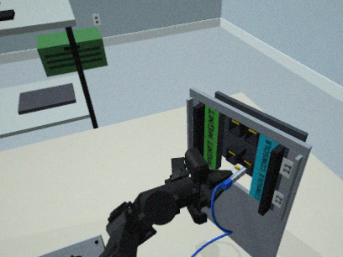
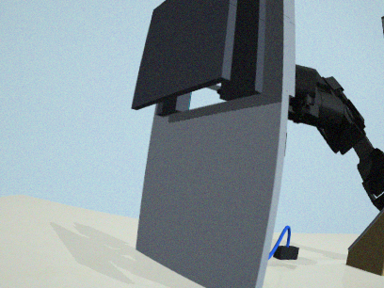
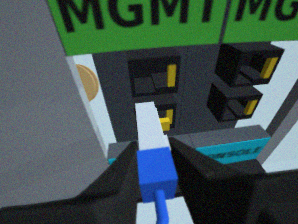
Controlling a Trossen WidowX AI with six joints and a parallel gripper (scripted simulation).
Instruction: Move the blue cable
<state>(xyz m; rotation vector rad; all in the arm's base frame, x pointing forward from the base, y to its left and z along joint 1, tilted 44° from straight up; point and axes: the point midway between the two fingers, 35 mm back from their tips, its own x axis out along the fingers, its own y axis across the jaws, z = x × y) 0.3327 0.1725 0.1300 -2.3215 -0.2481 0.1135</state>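
Right now my gripper tip is right at the blue plug. Round my gripper tip: small black block: 25 cm below, 19 cm behind, 16 cm to the right.
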